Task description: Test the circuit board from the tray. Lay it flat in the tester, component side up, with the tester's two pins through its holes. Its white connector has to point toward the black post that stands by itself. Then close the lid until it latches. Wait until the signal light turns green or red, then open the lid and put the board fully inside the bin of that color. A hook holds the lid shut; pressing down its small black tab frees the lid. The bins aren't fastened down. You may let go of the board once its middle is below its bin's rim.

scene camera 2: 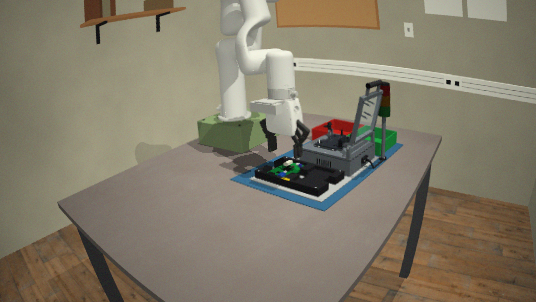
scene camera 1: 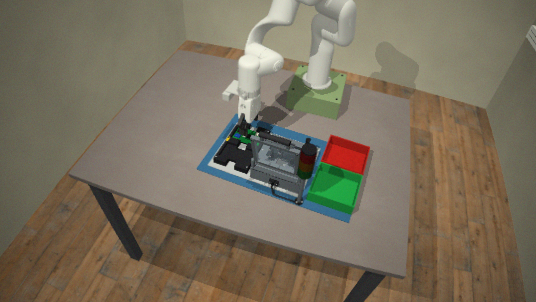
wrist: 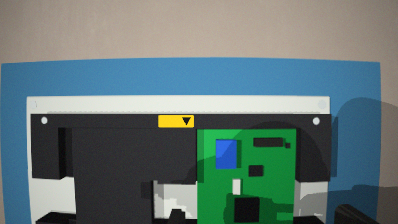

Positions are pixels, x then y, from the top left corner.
Scene:
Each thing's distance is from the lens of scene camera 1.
green bin (scene camera 1: pixel 341 185): 1.22 m
red bin (scene camera 1: pixel 339 152): 1.32 m
clear lid (scene camera 1: pixel 284 158): 1.02 m
The marked spots on the clear lid and the green bin are 0.28 m apart.

